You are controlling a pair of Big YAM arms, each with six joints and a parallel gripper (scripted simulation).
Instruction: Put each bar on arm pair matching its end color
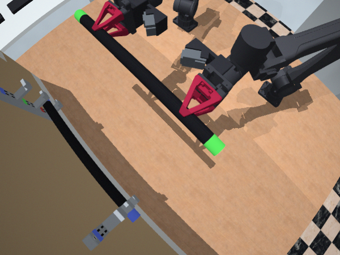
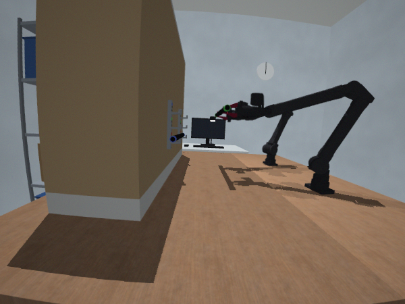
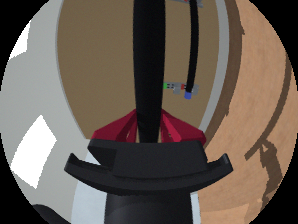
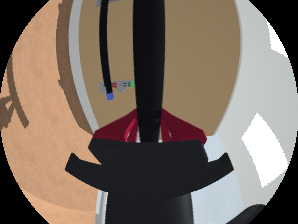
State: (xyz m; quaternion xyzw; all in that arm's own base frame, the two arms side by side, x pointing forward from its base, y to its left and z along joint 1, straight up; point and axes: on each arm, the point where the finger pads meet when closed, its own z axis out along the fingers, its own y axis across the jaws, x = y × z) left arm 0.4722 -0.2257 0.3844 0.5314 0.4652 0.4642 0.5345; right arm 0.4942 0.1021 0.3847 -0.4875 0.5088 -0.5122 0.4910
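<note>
Now: the green-ended bar 15 cm to the right of my left hand. From my left hand the other things lie so: brown wall (44 cm ahead, 14 cm to the right, 7 cm above); then blue-ended bar (26 cm ahead, 17 cm below, 16 cm to the right).
</note>
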